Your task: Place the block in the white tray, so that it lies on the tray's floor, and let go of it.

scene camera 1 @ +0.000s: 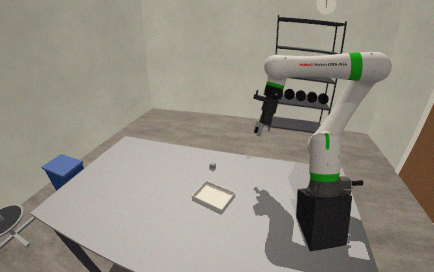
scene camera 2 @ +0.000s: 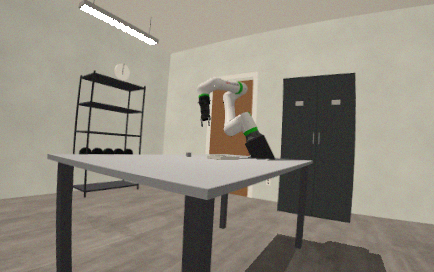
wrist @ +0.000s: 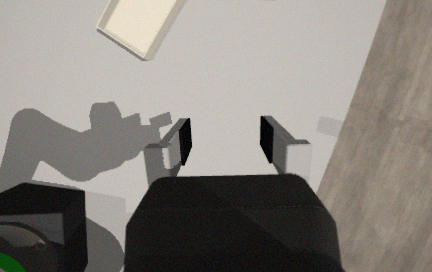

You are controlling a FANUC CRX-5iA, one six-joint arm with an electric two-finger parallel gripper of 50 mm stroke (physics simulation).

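Frame: origin at the arm's base, x back, y left, z down, level; metres.
Seen in the pictures: gripper, fingertip midpoint: [scene camera 1: 257, 134] [scene camera 2: 205, 126] [wrist: 225, 131]; arm's base, origin of the base link: [scene camera 1: 323, 192] [scene camera 2: 254, 139] [wrist: 9, 265].
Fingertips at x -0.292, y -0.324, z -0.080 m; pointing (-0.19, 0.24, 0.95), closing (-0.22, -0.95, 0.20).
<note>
Offsets run from my fingertips to a thing's middle. Level surfaces: height alone.
A small grey block {dz +0.219, dx -0.238, dy +0.009 m} [scene camera 1: 212, 166] [scene camera 2: 188, 154] stands on the table, apart from the tray and behind it in the scene camera 1 view. The white tray {dz +0.223, dx -0.192, dy +0.246 m} [scene camera 1: 206, 205] [scene camera 2: 223, 158] [wrist: 122, 45] lies on the table; in scene camera 1 its cream floor shows bare, and in the wrist view it is cut off by the top edge. My gripper [scene camera 1: 258, 131] [scene camera 2: 205, 123] [wrist: 225, 131] is open and empty, high above the table, off to the right of the block and the tray in scene camera 1. The block is not clearly seen in the wrist view.
The arm's black base block [scene camera 1: 325, 222] [scene camera 2: 260, 146] [wrist: 75, 220] stands at the right of the table {dz +0.233 m} [scene camera 1: 125, 200] [scene camera 2: 165, 172] in scene camera 1. A dark shelf rack [scene camera 1: 312, 21] [scene camera 2: 77, 115] stands beyond the table. A blue bin [scene camera 1: 62, 165] is on the floor at the left.
</note>
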